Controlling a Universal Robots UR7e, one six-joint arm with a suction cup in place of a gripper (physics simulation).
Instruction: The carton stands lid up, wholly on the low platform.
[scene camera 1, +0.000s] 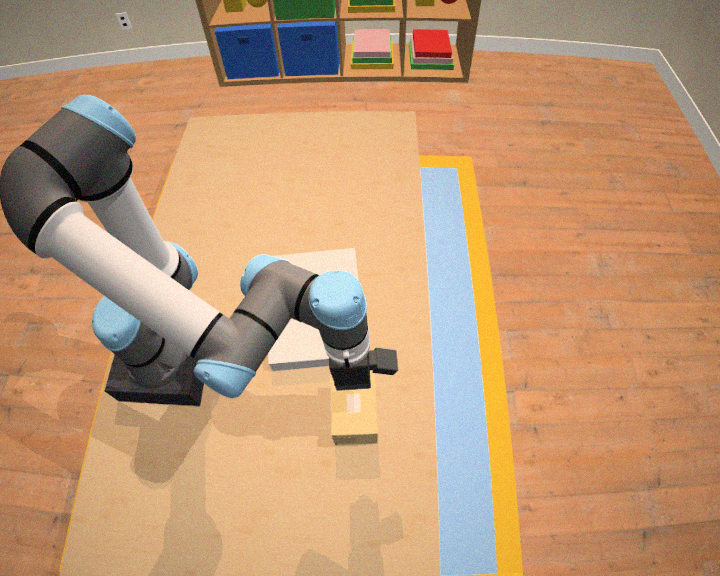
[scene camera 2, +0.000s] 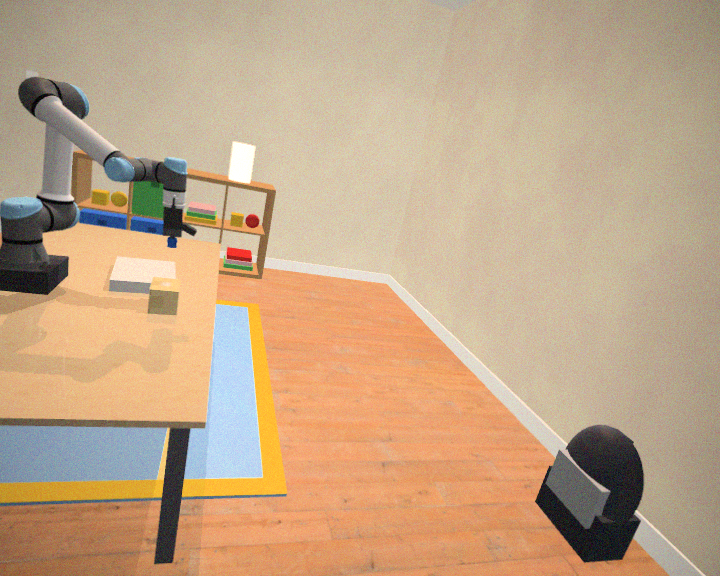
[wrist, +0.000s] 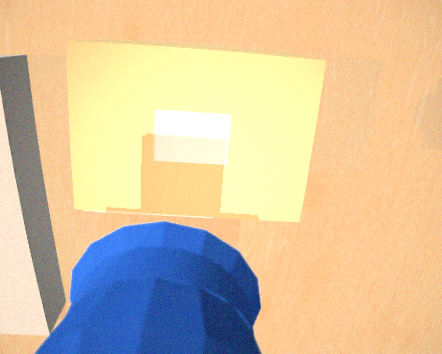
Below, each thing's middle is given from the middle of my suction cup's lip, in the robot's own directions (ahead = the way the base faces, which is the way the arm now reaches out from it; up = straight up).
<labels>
Now: the tan carton (scene camera 1: 353, 412) 210 mm below my suction cup and 10 mm behind it. Round my suction cup: low white platform (scene camera 1: 299, 346) 290 mm to the left, 230 mm below, 100 mm behind.
</labels>
